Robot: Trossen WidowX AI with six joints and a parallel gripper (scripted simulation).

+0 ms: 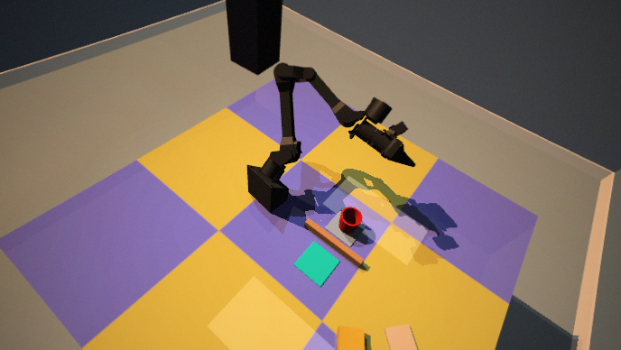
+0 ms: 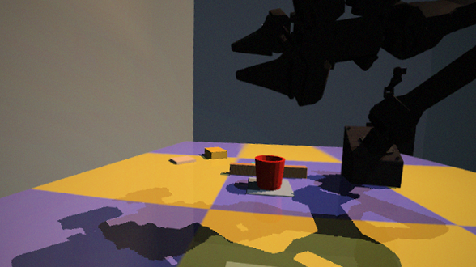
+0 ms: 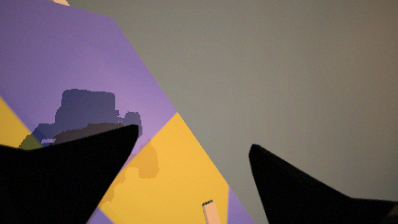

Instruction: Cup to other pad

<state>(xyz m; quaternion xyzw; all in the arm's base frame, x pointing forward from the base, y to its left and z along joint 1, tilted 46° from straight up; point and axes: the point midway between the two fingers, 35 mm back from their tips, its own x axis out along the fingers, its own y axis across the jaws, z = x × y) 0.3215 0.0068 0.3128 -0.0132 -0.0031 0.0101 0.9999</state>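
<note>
The red cup lies 8 cm behind my gripper tip, 16 cm to the right of it and 22 cm below it. From my gripper tip the other things lie so: wooden bar: 9 cm behind, 25 cm to the right, 25 cm below; grey pad: 8 cm behind, 17 cm to the right, 27 cm below; green pad: 9 cm behind, 34 cm to the right, 27 cm below.
</note>
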